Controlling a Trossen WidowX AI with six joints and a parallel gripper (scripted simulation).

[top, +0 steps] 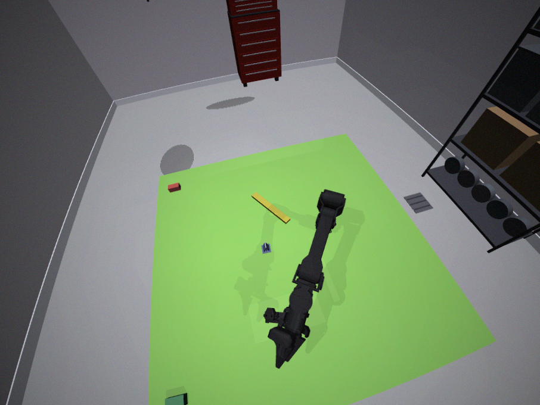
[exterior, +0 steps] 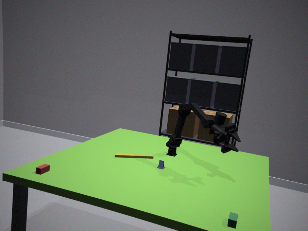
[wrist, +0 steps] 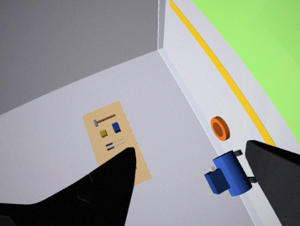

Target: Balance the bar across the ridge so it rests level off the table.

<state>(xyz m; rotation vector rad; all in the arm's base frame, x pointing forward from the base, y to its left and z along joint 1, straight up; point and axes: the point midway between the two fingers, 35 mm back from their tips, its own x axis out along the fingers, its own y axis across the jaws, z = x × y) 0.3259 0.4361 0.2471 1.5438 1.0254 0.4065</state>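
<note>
My gripper tip is now 660 mm to the left of the yellow bar, 230 mm above it and 120 mm past it. The rest, counted from my gripper tip: red block: 960 mm to the right, 400 mm ahead, 220 mm below; green block: 400 mm ahead, 220 mm below, 40 mm to the left.
</note>
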